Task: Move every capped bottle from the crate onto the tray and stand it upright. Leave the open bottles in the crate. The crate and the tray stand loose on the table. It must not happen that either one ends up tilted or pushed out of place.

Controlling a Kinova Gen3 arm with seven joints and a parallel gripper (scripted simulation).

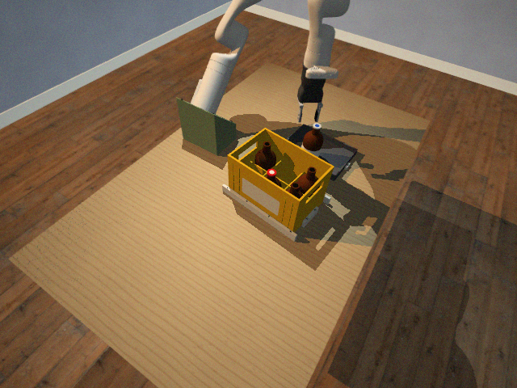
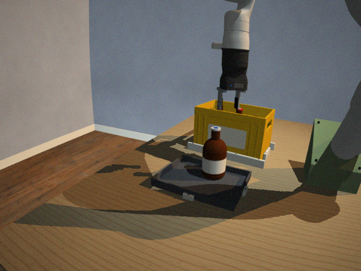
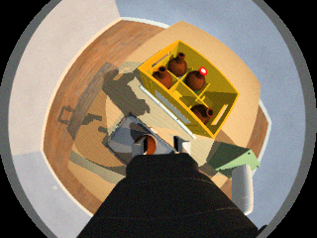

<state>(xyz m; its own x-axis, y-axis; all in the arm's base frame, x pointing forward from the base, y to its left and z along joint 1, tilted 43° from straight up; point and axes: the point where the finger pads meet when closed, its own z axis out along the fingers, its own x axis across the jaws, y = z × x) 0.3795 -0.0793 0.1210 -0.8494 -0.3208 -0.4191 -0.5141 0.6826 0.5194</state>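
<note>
Now: the yellow crate 2 cm behind my hand, 19 cm to the right of it and 14 cm below it. Round my hand: white-label bottle 2 cm ahead, 5 cm to the left, 14 cm below; then dark tray 4 cm ahead, 10 cm to the left, 21 cm below.
</note>
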